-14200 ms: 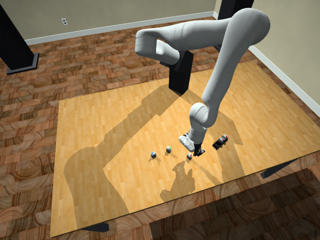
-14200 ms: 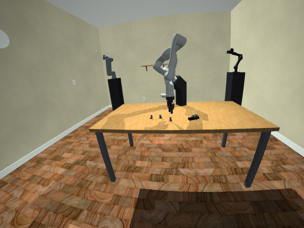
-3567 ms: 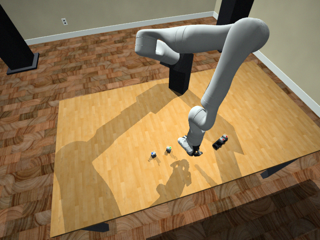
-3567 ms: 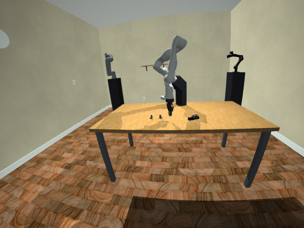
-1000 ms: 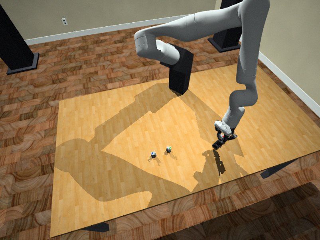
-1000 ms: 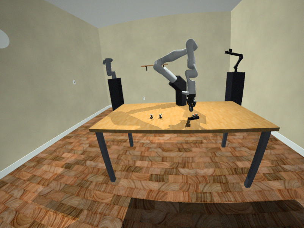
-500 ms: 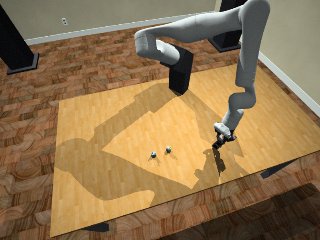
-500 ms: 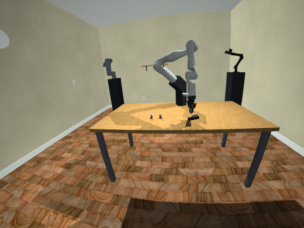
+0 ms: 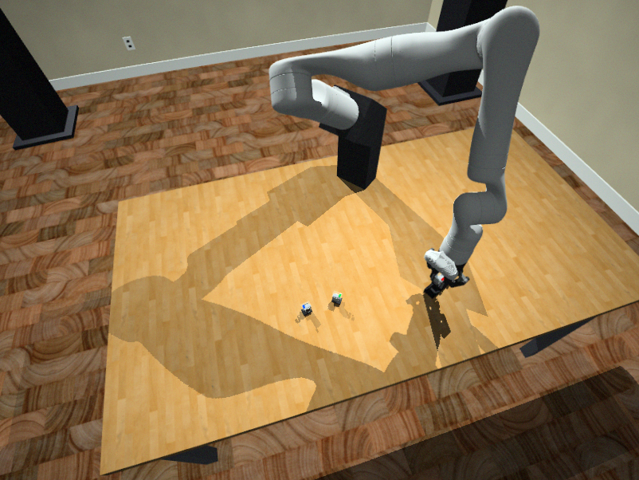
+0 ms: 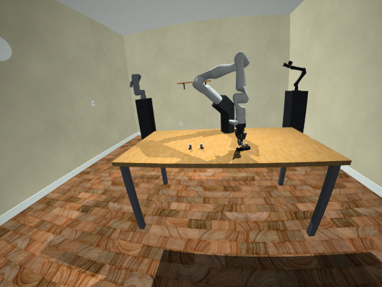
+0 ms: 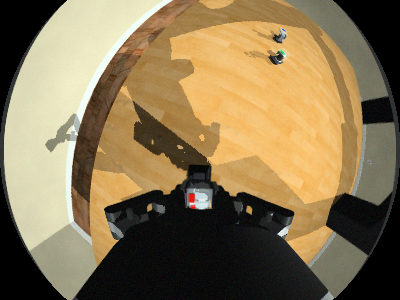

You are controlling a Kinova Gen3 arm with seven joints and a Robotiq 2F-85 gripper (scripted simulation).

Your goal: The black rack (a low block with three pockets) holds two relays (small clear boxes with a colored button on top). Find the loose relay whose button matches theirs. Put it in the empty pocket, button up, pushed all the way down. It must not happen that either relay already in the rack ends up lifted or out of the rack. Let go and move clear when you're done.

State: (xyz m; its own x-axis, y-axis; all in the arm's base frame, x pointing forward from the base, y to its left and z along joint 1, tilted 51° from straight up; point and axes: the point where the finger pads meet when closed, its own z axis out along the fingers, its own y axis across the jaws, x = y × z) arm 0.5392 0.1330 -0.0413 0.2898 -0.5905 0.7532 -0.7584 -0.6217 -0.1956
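Now: the black rack 10 mm behind my hand, 30 mm to the left of it and 60 mm below it.
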